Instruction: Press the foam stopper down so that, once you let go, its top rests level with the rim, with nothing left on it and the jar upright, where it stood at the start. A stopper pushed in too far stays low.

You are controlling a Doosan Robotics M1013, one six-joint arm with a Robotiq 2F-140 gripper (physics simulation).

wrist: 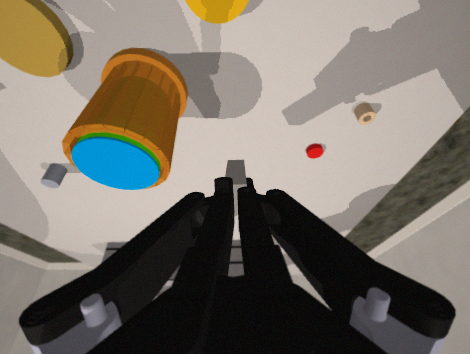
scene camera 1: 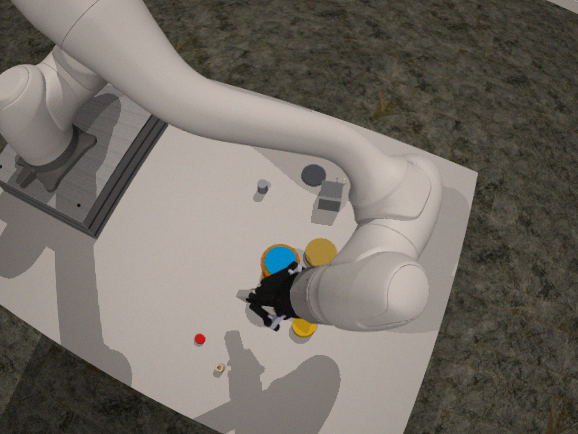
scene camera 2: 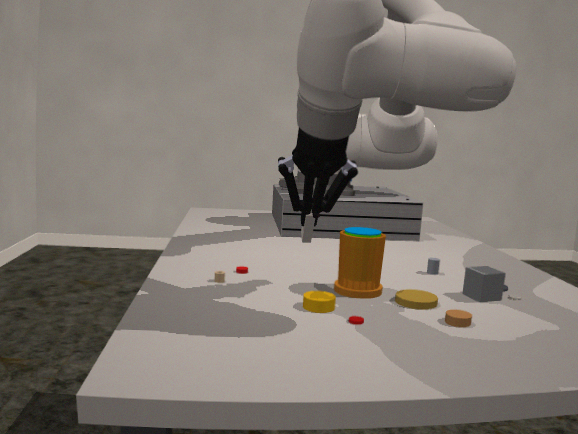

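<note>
The orange jar stands upright on the table. The foam stopper sits in its mouth with a blue top. A thin green band of its side shows above the rim in scene camera 2 and the wrist view, so its top stands slightly proud of the rim. Nothing lies on it. My gripper is shut and empty. Its tips are off to one side of the jar, left of it in scene camera 2, apart from jar and stopper.
An olive disc and a yellow disc lie near the jar. A grey block, a small grey cylinder, a brown disc and a red disc are farther out.
</note>
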